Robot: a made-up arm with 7 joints. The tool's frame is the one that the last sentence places.
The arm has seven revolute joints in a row. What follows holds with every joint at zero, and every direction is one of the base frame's.
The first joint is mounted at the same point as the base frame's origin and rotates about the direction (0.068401, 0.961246, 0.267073).
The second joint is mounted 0.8 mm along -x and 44.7 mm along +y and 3 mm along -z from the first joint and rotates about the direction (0.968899, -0.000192, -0.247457).
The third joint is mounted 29 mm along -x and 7.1 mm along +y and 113.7 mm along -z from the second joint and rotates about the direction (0.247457, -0.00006, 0.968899).
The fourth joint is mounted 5.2 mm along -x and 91.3 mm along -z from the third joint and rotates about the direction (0.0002, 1, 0.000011).
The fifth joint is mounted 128.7 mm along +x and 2.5 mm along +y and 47 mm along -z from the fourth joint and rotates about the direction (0.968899, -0.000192, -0.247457).
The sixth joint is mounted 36.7 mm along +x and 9.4 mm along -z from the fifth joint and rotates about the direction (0.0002, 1, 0.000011).
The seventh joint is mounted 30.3 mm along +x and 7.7 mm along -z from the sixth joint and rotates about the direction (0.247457, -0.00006, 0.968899).
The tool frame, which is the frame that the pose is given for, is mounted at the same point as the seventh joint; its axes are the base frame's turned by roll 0, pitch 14.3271 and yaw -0.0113 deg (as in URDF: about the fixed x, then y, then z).
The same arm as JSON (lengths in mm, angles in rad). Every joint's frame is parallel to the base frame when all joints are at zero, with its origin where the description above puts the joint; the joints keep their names.
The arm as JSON. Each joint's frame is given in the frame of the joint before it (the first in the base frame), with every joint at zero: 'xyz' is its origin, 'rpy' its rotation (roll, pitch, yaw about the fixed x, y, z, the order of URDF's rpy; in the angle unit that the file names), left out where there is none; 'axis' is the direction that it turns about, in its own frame. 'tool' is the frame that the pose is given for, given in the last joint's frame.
{"units": {"length": "mm", "angle": "rad"}, "joints": [{"name": "joint 1", "type": "revolute", "origin": {"xyz": [0.0, 0.0, 0.0]}, "axis": [0.068403, 0.961235, 0.26711]}, {"name": "joint 2", "type": "revolute", "origin": {"xyz": [-0.8, 44.7, -3.0]}, "axis": [0.968889, -0.0002, -0.247497]}, {"name": "joint 3", "type": "revolute", "origin": {"xyz": [-29.0, 7.1, -113.7]}, "axis": [0.247497, -0.0001, 0.968889]}, {"name": "joint 4", "type": "revolute", "origin": {"xyz": [-5.2, 0.0, -91.3]}, "axis": [0.0002, 1.0, 0.0]}, {"name": "joint 5", "type": "revolute", "origin": {"xyz": [128.7, 2.5, -47.0]}, "axis": [0.968889, -0.0002, -0.247497]}, {"name": "joint 6", "type": "revolute", "origin": {"xyz": [36.7, 0.0, -9.4]}, "axis": [0.0002, 1.0, 0.0]}, {"name": "joint 7", "type": "revolute", "origin": {"xyz": [30.3, 0.0, -7.7]}, "axis": [0.247497, -0.0001, 0.968889]}], "tool": {"origin": {"xyz": [0.0, 0.0, 0.0], "rpy": [0.0, 0.2501, -0.0002]}}}
